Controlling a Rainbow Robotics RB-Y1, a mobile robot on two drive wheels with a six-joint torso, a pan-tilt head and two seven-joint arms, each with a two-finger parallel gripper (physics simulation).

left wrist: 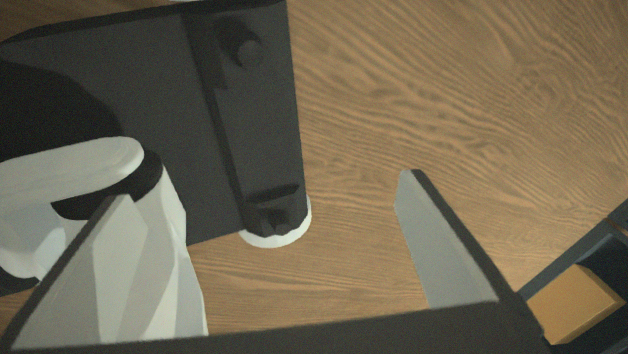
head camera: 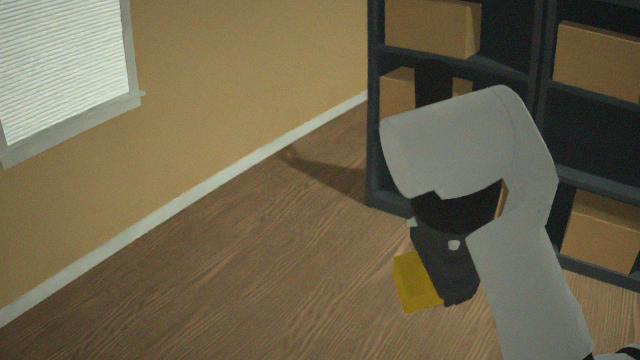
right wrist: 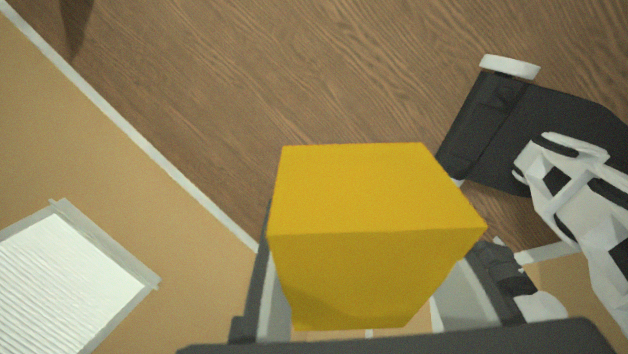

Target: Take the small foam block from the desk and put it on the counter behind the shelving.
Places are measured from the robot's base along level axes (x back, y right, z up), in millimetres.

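Where they show: left gripper, between the fingertips: [left wrist: 269, 200]; right gripper, between the fingertips: [head camera: 440, 281] [right wrist: 347, 201].
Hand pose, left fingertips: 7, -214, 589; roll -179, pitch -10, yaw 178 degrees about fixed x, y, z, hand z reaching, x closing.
Note:
After its pixels a point has its place, as x, y, z.
The small foam block, a yellow block [head camera: 414, 282] @[-429, 130, 1156] [right wrist: 370, 190] @[-456, 205, 1154], is held up over the floor. My right gripper [head camera: 436, 289] @[-461, 174, 1126] [right wrist: 347, 201] @[-461, 174, 1126] is shut on it, with one finger on each side in the right wrist view. My left gripper [left wrist: 269, 200] @[7, -214, 589] is open, its fingers wide apart with no object between them. The dark shelving [head camera: 373, 160] [left wrist: 570, 260] stands at the upper right in the head view, beyond my right arm, and at the lower right in the left wrist view. Neither the desk nor the counter shows in these views.
Brown boxes [head camera: 430, 30] [left wrist: 572, 305] sit in the shelving. A tan wall [head camera: 240, 75] @[-2950, -473, 679] [right wrist: 90, 150] @[-2491, -797, 404] with a blind-covered window [head camera: 60, 65] @[-1910, -1198, 1126] [right wrist: 60, 285] @[-1899, -1206, 1111] runs along the left. Wood floor [head camera: 225, 280] @[-1750, -452, 1] lies between wall and shelving. My dark wheeled base [left wrist: 165, 120] @[140, -74, 179] [right wrist: 500, 130] @[73, 35, 174] shows in both wrist views.

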